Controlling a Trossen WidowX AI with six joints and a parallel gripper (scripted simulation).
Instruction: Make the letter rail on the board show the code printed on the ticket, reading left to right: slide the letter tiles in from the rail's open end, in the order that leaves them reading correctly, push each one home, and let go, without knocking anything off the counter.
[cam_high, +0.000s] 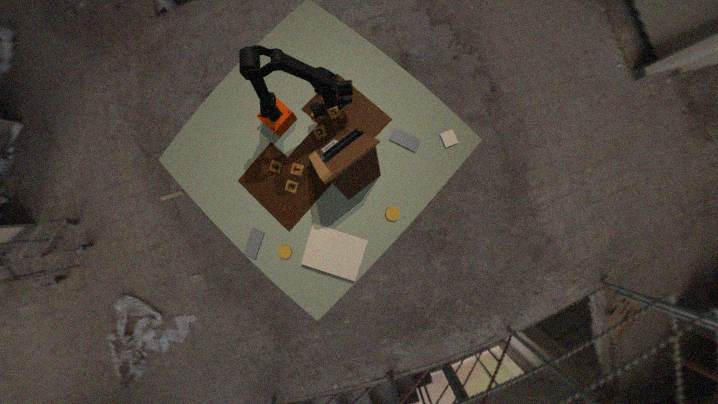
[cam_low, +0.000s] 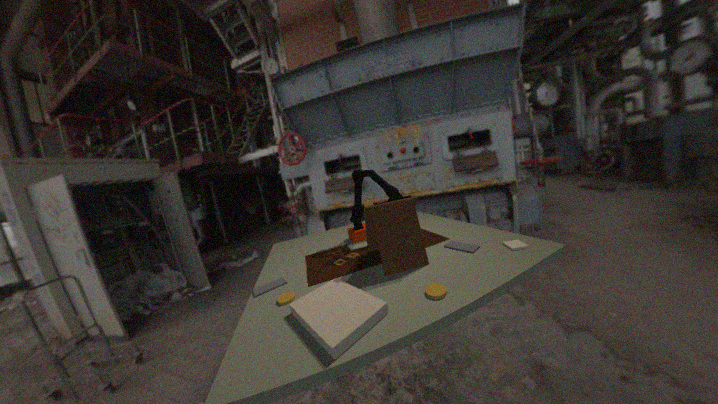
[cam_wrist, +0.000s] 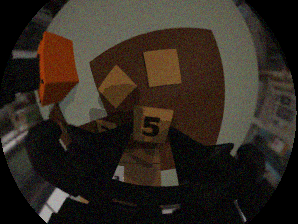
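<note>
Right now my gripper tip is 90 mm past the tan tile, 30 mm to the right of it and 30 mm above it. Round my gripper tip: white slab: 530 mm ahead, 430 mm to the right, 10 mm below; then brown mat: 30 mm ahead, 200 mm to the right, 30 mm below; then white ticket: 140 mm ahead, 120 mm to the right, 40 mm above.
</note>
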